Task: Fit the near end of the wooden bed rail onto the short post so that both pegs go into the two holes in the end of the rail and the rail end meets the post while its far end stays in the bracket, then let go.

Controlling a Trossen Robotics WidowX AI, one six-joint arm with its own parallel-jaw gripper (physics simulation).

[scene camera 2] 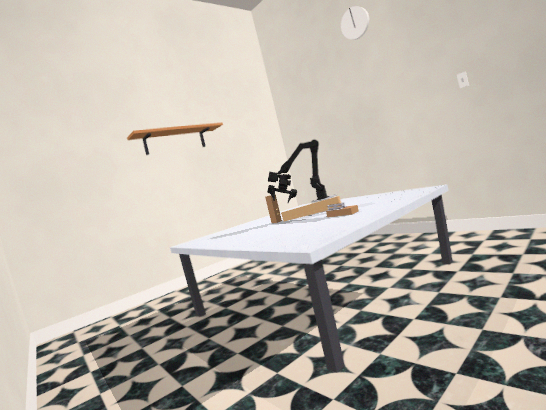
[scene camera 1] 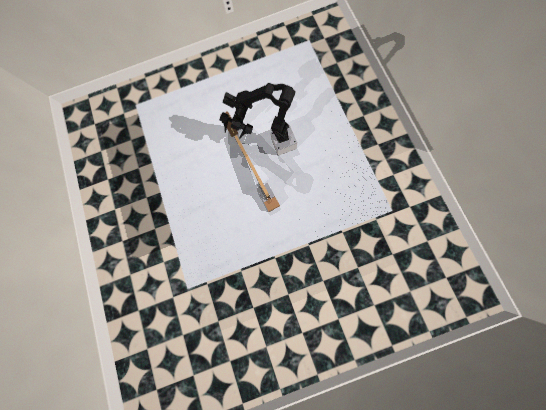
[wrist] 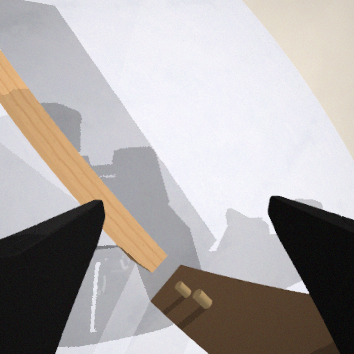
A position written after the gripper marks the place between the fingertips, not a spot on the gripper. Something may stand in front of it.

In view: the gripper (wrist: 187, 206), a wooden bed rail (wrist: 36, 125) and a short post (wrist: 240, 309).
